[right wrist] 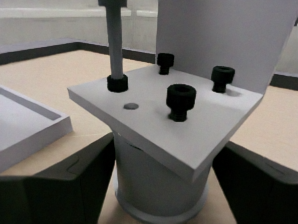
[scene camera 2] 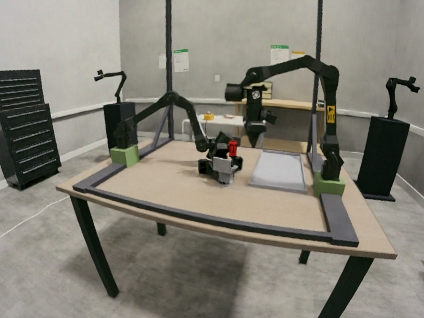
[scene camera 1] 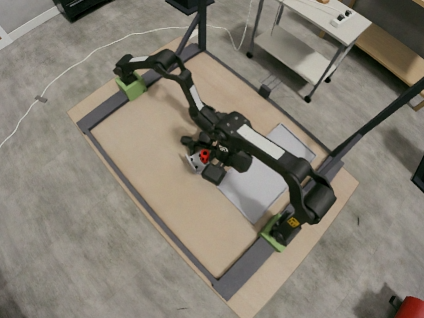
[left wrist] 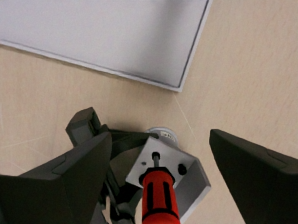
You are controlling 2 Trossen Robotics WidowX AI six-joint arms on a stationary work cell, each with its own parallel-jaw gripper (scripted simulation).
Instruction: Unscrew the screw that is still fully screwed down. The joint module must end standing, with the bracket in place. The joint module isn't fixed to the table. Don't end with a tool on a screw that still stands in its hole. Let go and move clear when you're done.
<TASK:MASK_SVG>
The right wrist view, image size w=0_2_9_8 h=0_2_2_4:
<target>my right gripper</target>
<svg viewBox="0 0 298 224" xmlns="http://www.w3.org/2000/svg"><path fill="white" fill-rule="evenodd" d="M229 140L214 157L212 168L236 223L298 224L298 171ZM113 132L107 133L67 158L33 175L0 175L0 224L98 224L116 160Z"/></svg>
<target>light grey bracket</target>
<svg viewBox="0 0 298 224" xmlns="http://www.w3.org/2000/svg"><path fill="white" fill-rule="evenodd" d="M298 0L158 0L155 64L123 72L128 77L128 90L125 92L113 93L108 91L107 77L67 87L69 99L182 179L192 184L262 103L298 17ZM172 84L190 85L197 91L194 108L187 111L184 122L175 122L170 119L171 108L166 105L167 88ZM215 66L226 66L235 69L233 81L231 84L227 84L224 93L212 91L214 82L211 81L211 75ZM159 53L169 53L175 56L174 65L170 67L168 75L159 74L161 67L157 65Z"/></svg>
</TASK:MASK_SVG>
